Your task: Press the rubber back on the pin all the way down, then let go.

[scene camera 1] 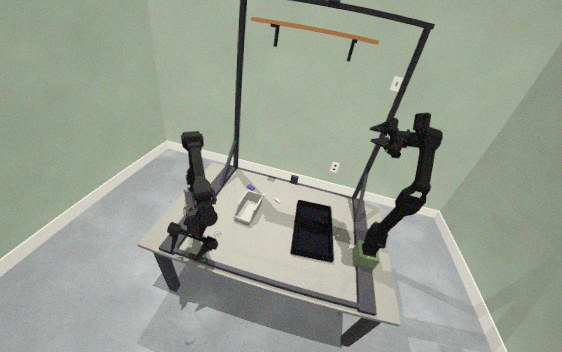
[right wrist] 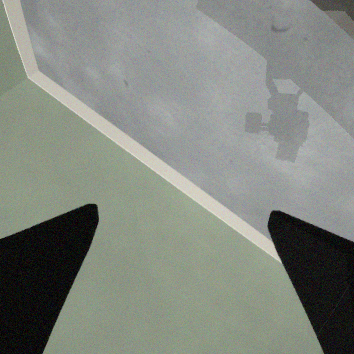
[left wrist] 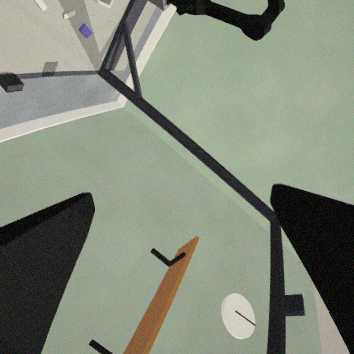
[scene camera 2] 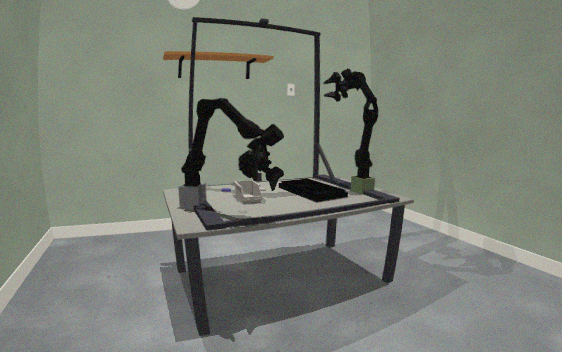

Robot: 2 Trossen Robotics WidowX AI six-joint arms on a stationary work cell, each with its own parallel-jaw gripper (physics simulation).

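Places are measured from the left arm's base along level axes (x left, y back, z up), in metres.
Pixels of known places: left gripper, fingertip midpoint: (scene camera 1: 370,134) (left wrist: 182,197) (scene camera 2: 323,89); right gripper, fingertip midpoint: (scene camera 1: 183,257) (right wrist: 185,215) (scene camera 2: 264,185); left arm's base at its link origin: (scene camera 1: 368,250) (scene camera 2: 363,177); right arm's base at its link origin: (scene camera 2: 192,184).
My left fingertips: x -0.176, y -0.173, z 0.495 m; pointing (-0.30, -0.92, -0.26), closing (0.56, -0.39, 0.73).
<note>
For each thing: its top centre in the pictures, then the offset to it from my left fingertips. "pt": a spot on its surface instead.
- white open bin at a spot on its surface: (scene camera 2: 254,200) (scene camera 1: 244,220) pt dx +0.140, dy -0.472, dz -0.570 m
- blue block at its top centre: (left wrist: 86,31) (scene camera 2: 226,188) (scene camera 1: 251,186) dx -0.145, dy -0.535, dz -0.569 m
- small white piece at its top centre: (scene camera 1: 277,200) dx -0.091, dy -0.342, dz -0.573 m
- black tray at its top centre: (scene camera 2: 311,185) (scene camera 1: 314,225) dx +0.058, dy -0.102, dz -0.544 m
A tiny round, pale piece (scene camera 1: 217,233), likely the pin with its back, lies on the table near the right arm; it is too small to tell the rubber back or how far down it sits. It shows faintly in scene camera 2 (scene camera 2: 243,211). My right gripper (scene camera 1: 187,251) (scene camera 2: 265,182) (right wrist: 185,215) is open and empty over the table's front edge in scene camera 1, a little nearer the edge than the round piece and apart from it. My left gripper (scene camera 1: 373,135) (scene camera 2: 326,88) (left wrist: 182,197) is open and empty, raised high above the table.
A white open bin (scene camera 1: 242,220) (scene camera 2: 254,200) stands beyond the round piece. A blue block (scene camera 1: 251,187) (scene camera 2: 226,190) (left wrist: 85,30) and a small white piece (scene camera 1: 277,200) lie near it. A black tray (scene camera 1: 312,230) (scene camera 2: 314,189) lies toward the left arm. Dark frame posts (scene camera 1: 240,85) (scene camera 2: 316,105) rise behind.
</note>
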